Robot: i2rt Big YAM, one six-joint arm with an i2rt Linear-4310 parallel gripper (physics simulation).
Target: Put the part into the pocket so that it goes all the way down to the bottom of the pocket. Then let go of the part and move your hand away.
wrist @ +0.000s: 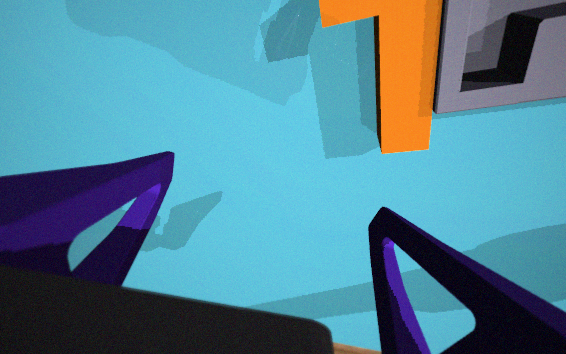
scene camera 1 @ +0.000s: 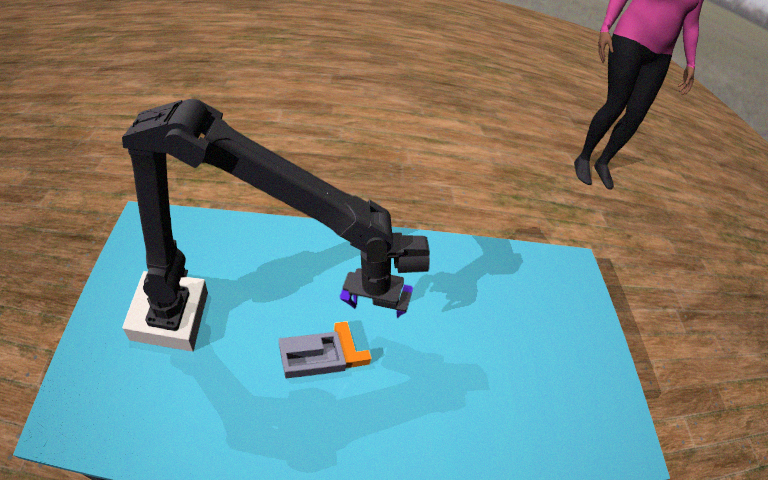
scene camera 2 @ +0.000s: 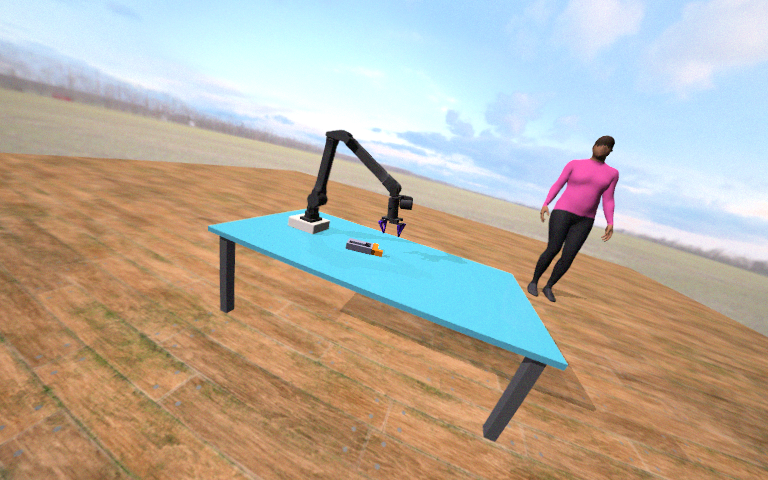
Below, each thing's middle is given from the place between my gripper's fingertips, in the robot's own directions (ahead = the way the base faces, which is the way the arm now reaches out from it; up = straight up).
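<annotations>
With the orange L-shaped part (scene camera 1: 353,359) as my reference, my hand is 90 mm above it, 40 mm to the left of it and 40 mm past it. The grey pocket block (scene camera 1: 315,354), measured from my hand, is 80 mm to the right, 140 mm behind and 90 mm below.
</annotations>
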